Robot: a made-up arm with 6 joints. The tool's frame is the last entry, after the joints.
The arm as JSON. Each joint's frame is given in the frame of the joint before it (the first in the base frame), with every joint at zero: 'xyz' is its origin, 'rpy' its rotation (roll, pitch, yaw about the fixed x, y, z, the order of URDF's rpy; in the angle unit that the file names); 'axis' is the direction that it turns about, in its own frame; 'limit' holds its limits. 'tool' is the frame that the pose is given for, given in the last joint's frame.
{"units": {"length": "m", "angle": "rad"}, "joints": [
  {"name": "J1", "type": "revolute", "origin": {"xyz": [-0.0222, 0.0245, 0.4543], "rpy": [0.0, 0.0, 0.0]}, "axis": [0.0, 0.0, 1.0], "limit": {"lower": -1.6, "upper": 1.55}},
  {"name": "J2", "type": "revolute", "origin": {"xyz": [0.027, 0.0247, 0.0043], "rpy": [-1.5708, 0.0, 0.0]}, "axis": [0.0, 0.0, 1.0], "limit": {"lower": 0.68, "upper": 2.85}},
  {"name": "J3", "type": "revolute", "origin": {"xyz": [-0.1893, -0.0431, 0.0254], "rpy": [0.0, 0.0, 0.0]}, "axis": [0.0, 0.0, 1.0], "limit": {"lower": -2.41, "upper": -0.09}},
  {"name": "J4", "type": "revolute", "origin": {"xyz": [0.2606, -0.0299, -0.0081], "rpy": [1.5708, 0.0, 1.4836]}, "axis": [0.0, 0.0, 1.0], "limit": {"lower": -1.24, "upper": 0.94}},
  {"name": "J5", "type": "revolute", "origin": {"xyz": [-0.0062, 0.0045, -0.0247], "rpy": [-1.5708, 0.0, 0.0]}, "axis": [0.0, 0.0, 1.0], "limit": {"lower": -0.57, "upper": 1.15}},
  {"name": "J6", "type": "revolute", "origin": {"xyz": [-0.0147, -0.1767, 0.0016], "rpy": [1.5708, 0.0, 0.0]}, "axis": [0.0, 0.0, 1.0], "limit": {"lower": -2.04, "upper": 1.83}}
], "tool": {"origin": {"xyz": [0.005, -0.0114, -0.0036], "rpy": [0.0, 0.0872, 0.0]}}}
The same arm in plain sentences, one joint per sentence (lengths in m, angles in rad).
The arm has six revolute joints in a row. What follows holds with every joint at zero, and every direction is one of the base frame's.
Joint 1 sits 0.0222 m along -x and 0.0245 m along +y and 0.4543 m along +z from the base frame's origin and rotates about +z, from -1.6 to 1.55 rad.
Joint 2 sits 0.027 m along +x and 0.0247 m along +y and 0.0043 m along +z from joint 1 and rotates about +y, from 0.68 to 2.85 rad.
Joint 3 sits 0.1893 m along -x and 0.0254 m along +y and 0.0431 m along +z from joint 2 and rotates about +y, from -2.41 to -0.09 rad.
Joint 4 sits 0.2606 m along +x and 0.0081 m along -y and 0.0299 m along +z from joint 3 and rotates about the direction (0.9962, 0, 0.0871), from -1.24 to 0.94 rad.
Joint 5 sits 0.0251 m along -x and 0.0045 m along +y and 0.004 m along +z from joint 4 and rotates about +y, from -0.57 to 1.15 rad.
Joint 6 sits 0.1747 m along +x and 0.0016 m along +y and 0.03 m along +z from joint 5 and rotates about the direction (0.9962, 0, 0.0871), from -2.04 to 1.83 rad.
The tool frame, which is the frame that the pose is given for, sits 0.0032 m along -x and 0.0114 m along -y and 0.0053 m along -z from joint 6; its axes are the base frame's turned by roll 0, pitch 1.5708 and yaw 0 rad (as in URDF: about the fixed x, then y, then z).

